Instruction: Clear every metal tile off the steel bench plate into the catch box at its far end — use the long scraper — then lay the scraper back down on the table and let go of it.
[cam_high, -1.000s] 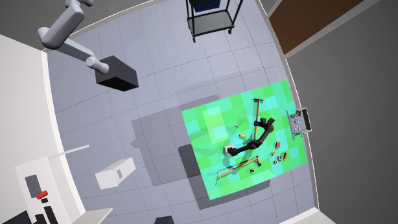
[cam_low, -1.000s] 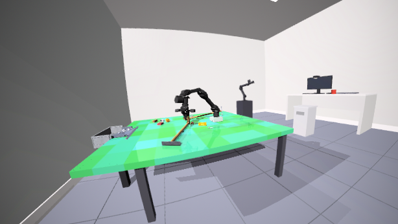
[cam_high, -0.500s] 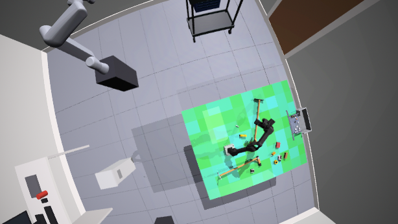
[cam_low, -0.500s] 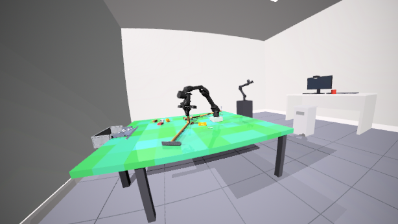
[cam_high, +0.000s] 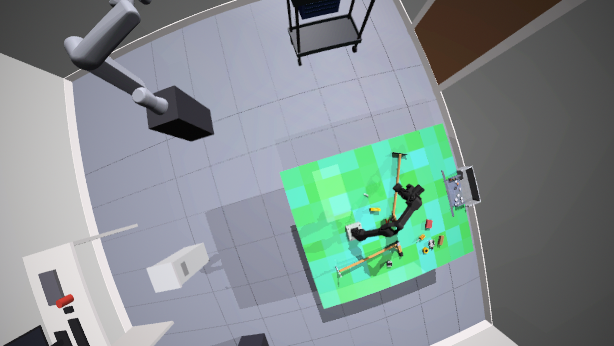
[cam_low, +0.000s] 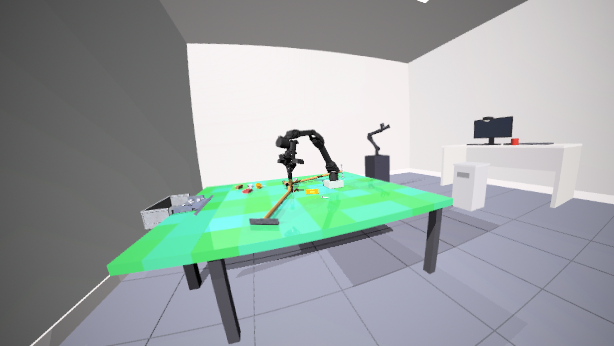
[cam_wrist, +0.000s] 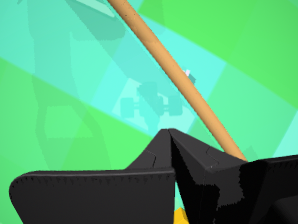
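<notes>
Now: gripper tip 60 mm short of the long scraper and 100 mm above it. From my gripper tip the other things lie so: red block 300 mm ahead, 400 mm to the right, 160 mm below; then red-handled tool 90 mm behind, 290 mm to the right, 160 mm below; then yellow piece 170 mm behind, 120 mm to the right, 140 mm below.
</notes>
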